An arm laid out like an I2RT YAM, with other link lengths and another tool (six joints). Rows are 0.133 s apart.
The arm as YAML. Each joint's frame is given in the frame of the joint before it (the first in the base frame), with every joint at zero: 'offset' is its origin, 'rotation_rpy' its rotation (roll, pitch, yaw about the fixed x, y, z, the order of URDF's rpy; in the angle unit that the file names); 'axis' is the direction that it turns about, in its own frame. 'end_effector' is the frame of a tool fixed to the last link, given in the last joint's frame.
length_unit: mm
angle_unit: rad
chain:
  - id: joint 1
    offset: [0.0, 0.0, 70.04]
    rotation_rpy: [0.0, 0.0, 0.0]
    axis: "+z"
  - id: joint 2
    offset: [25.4, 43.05, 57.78]
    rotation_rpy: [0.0, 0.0, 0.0]
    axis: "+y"
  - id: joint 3
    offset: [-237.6, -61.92, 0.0]
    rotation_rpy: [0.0, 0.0, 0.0]
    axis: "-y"
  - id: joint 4
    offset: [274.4, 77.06, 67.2]
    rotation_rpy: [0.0, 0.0, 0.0]
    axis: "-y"
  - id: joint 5
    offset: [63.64, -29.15, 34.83]
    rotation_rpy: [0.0, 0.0, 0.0]
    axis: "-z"
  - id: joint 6
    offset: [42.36, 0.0, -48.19]
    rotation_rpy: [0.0, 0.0, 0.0]
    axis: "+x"
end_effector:
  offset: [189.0, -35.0, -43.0]
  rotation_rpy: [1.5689, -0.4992, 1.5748]
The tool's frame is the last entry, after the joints.
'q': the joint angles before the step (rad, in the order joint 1, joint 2, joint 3, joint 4, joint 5, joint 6). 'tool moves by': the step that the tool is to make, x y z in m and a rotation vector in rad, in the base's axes. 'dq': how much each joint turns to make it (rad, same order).
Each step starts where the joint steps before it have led.
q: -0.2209 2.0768 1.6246 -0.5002 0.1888 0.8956
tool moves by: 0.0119 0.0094 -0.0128 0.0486 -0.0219 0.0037
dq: 0.0001 0.0414 0.0137 0.0338 -0.0446 0.0278
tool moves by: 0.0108 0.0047 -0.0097 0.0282 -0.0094 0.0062
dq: -0.0002 0.0476 0.0352 0.0138 -0.0277 0.0122
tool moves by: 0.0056 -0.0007 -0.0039 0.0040 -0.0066 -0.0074
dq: 0.0001 0.0234 0.0187 0.0092 0.0001 0.0093
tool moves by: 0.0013 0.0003 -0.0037 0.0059 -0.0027 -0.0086
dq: 0.0000 0.0088 -0.0005 0.0094 -0.0001 0.0107
